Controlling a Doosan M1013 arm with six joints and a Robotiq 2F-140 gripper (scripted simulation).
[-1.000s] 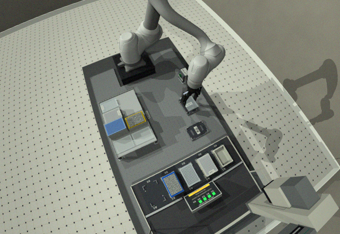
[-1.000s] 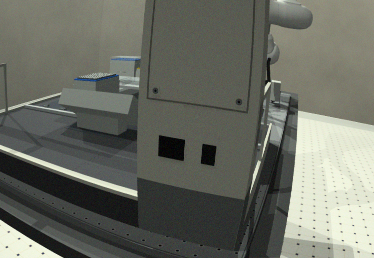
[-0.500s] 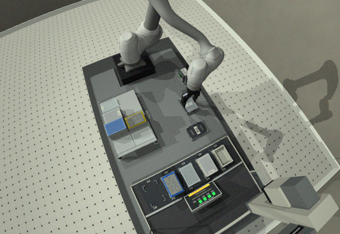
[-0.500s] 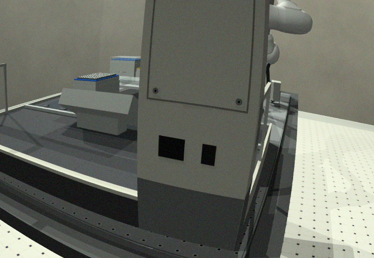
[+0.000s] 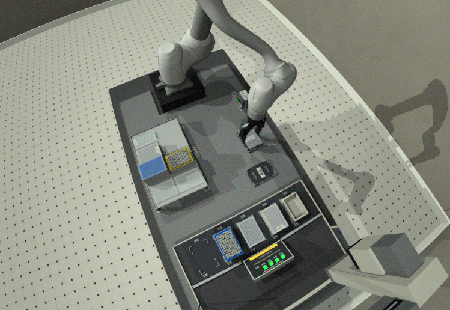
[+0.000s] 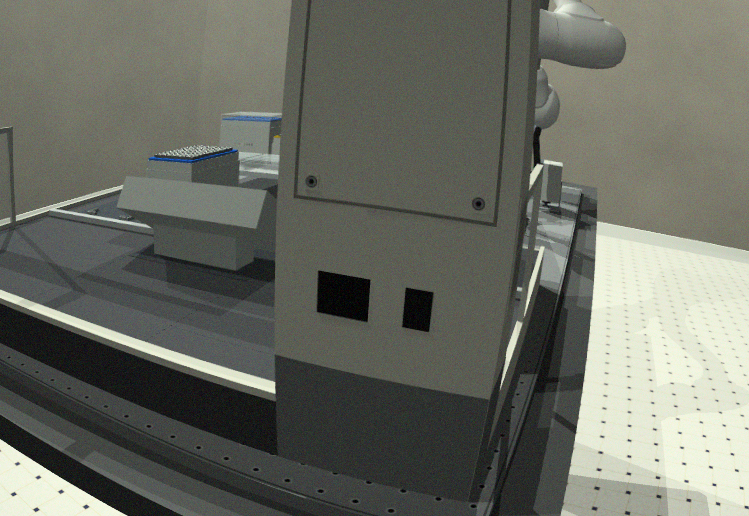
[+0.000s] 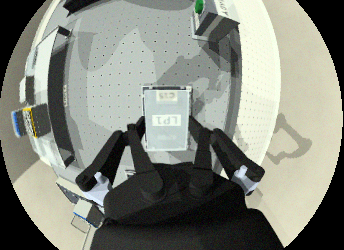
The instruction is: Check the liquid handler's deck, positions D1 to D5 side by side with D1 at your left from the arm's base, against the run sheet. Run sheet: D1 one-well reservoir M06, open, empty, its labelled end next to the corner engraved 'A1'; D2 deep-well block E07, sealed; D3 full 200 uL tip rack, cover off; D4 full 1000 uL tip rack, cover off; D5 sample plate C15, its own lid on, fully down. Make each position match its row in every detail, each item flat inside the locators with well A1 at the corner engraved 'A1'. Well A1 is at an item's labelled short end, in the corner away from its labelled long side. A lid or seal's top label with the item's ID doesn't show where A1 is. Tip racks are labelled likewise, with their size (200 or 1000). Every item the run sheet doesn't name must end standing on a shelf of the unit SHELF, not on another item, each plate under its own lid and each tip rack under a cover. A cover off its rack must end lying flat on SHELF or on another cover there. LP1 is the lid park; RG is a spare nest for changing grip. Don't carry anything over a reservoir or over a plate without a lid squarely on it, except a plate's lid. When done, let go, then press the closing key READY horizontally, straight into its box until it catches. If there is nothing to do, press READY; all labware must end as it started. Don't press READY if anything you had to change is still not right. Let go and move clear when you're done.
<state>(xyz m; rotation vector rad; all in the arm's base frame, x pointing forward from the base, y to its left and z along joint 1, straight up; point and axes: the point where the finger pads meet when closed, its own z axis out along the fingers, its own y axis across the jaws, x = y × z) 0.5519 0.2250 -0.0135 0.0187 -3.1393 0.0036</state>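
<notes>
The flat lid is 2 cm below my hand. Round my hand: ready key box: 22 cm behind, 7 cm to the left, 2 cm above; then spare nest: 20 cm ahead, 5 cm to the right, 5 cm below; then yellow-rimmed tip rack: 40 cm to the right, 5 cm above, 3 cm behind.
</notes>
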